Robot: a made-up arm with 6 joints.
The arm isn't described. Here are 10 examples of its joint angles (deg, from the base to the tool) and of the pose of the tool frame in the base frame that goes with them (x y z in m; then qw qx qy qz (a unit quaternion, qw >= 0)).
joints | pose
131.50 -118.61 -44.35 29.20 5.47 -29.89 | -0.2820 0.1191 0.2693 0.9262 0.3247 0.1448 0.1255
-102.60 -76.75 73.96 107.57 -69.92 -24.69 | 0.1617 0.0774 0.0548 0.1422 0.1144 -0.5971 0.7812
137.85 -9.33 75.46 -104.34 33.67 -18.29 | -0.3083 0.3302 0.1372 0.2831 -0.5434 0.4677 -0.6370
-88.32 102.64 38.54 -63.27 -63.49 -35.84 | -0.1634 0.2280 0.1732 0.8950 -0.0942 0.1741 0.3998
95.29 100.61 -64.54 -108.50 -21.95 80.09 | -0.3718 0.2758 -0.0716 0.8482 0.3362 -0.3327 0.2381
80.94 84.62 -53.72 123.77 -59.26 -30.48 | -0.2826 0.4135 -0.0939 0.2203 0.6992 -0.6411 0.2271
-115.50 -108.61 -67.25 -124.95 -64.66 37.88 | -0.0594 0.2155 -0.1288 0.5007 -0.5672 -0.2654 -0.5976
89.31 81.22 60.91 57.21 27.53 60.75 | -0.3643 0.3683 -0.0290 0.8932 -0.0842 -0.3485 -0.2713
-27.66 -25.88 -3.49 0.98 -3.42 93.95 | -0.1095 -0.0441 0.0312 0.1796 0.8218 0.5272 0.1206
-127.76 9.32 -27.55 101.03 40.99 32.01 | -0.0458 0.1155 0.4158 0.1892 -0.5993 0.0656 0.7751
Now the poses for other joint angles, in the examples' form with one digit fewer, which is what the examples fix.
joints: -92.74 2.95 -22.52 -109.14 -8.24 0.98
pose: -0.176 0.093 0.245 0.071 -0.991 -0.106 0.048
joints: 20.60 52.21 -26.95 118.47 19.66 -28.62
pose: -0.125 0.385 -0.126 0.583 -0.434 0.149 -0.670
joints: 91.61 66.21 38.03 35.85 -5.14 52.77
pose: -0.323 0.225 -0.087 0.701 -0.397 -0.590 -0.044
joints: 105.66 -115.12 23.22 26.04 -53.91 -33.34
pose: -0.285 0.264 0.288 0.851 0.042 0.134 -0.506
